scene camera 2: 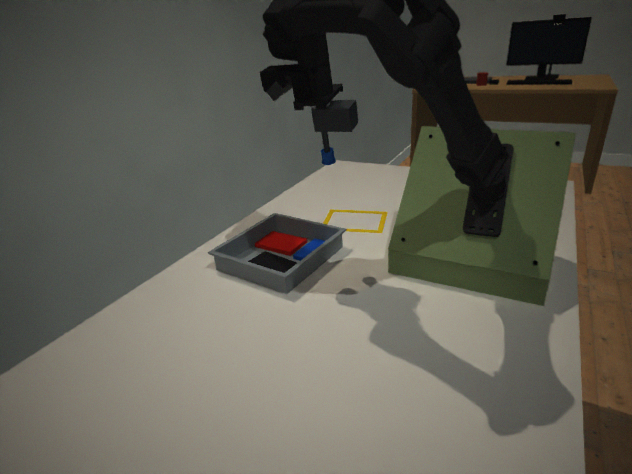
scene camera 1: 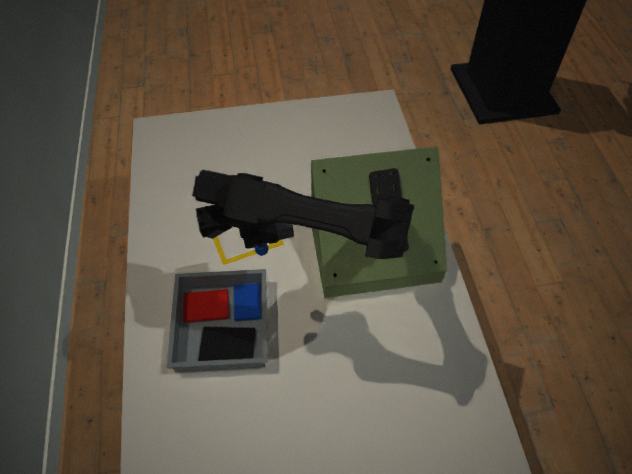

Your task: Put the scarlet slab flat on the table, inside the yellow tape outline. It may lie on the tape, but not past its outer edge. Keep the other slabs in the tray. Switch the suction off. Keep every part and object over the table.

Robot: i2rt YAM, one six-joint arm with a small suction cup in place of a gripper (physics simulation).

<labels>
scarlet slab: scene camera 2; scene camera 1
grey tray: scene camera 2; scene camera 1
same spot on scarlet slab: [scene camera 2: 282,243] = [scene camera 1: 210,307]
same spot on grey tray: [scene camera 1: 185,338] = [scene camera 2: 246,254]
</labels>
